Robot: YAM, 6 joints.
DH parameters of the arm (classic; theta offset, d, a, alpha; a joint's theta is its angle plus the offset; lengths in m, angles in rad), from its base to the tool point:
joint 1: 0 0.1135 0.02 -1.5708
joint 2: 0 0 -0.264 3.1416
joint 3: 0.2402 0 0.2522 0
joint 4: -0.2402 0 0.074 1.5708
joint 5: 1.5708 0 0 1.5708
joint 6: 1.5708 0.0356 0 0
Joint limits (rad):
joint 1: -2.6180..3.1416
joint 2: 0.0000..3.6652
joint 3: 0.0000..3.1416
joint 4: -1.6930..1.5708
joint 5: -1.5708..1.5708
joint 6: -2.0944..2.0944
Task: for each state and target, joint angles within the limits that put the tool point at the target. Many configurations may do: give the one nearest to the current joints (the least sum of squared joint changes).
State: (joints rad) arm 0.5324 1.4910 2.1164 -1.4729 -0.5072 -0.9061
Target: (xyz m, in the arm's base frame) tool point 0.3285 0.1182 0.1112
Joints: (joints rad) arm 0.3014 2.2514 1.5173 -1.4309 -0.4458 -0.9061
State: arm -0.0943 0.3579 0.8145 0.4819 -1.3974 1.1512
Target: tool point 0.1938 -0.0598 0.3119
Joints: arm -0.4695 0.9462 0.6172 0.4084 -1.3057 1.1512
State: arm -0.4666 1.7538 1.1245 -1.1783 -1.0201 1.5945
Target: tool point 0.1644 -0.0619 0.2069
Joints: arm -0.5304 1.3942 0.8247 -1.4331 -0.9903 1.5945
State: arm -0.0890 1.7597 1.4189 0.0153 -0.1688 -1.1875
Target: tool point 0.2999 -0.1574 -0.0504
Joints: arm -0.4958 2.4240 1.0445 -0.0602 -0.1187 -1.1875
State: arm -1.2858 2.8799 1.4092 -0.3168 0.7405 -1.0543
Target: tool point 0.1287 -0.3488 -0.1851
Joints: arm -1.1549 3.0083 1.5907 -0.2252 0.7090 -1.0543
